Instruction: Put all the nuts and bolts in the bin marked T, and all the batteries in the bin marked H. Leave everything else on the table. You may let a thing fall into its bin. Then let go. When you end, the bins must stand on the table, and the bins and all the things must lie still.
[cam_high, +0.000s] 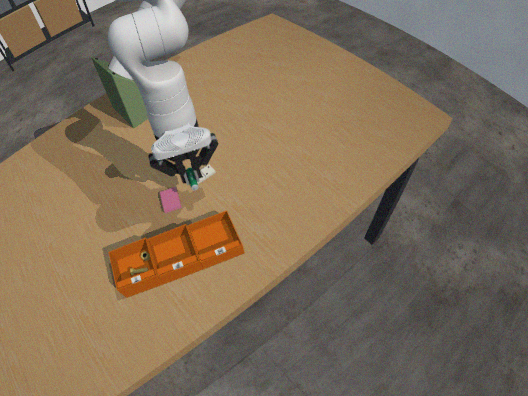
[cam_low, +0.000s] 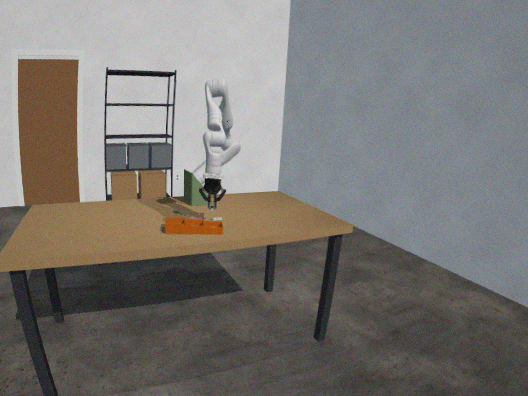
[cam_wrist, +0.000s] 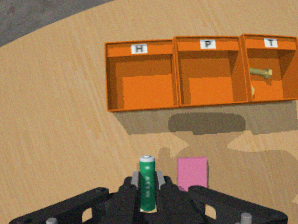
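My hand is 11 cm to the left of the orange bin unit, 9 cm short of it and 6 cm above it. The rest, counted from my hand: pink eraser (8 cm below, 5 cm to the right, 4 cm behind); green battery (2 cm below); white domino (8 cm below, 5 cm behind, 4 cm to the left).
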